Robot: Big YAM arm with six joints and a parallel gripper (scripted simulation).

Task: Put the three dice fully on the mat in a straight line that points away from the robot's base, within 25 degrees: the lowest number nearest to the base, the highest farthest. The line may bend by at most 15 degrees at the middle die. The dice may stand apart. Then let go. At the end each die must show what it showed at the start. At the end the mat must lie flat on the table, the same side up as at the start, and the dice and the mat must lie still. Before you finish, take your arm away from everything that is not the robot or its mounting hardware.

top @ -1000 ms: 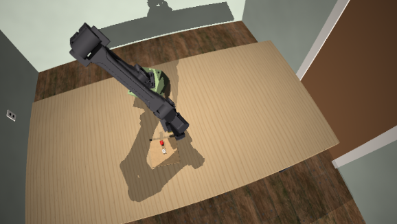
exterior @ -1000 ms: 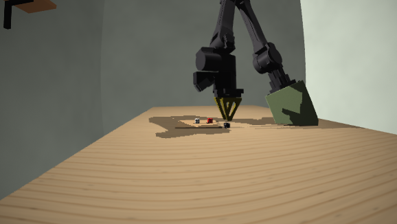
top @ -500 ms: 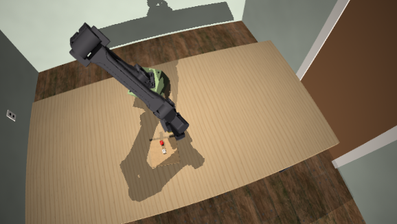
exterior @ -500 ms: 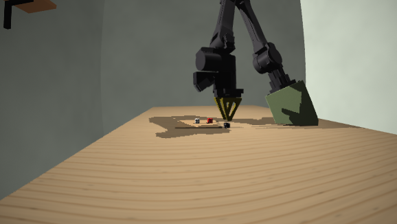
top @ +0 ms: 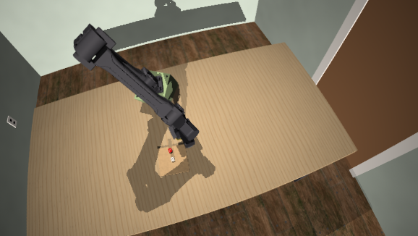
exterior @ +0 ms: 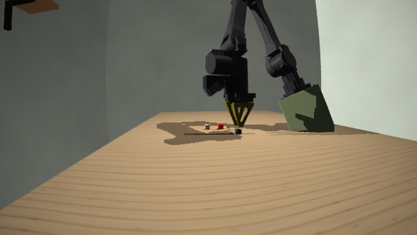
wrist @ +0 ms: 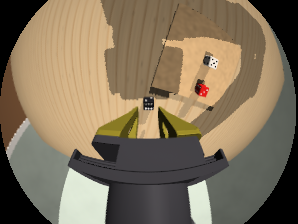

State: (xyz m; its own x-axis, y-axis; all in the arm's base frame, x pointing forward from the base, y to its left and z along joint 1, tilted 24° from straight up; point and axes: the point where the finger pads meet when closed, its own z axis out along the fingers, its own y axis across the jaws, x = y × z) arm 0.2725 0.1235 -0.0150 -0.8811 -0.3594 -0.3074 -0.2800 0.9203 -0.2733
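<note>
Right now my hand is 3 cm above the black die. Round my hand: tan mat 10 cm ahead, 6 cm to the right, 3 cm below; then white die 10 cm ahead, 6 cm to the right, 2 cm below; then red die 7 cm to the right, 5 cm ahead, 2 cm below.
</note>
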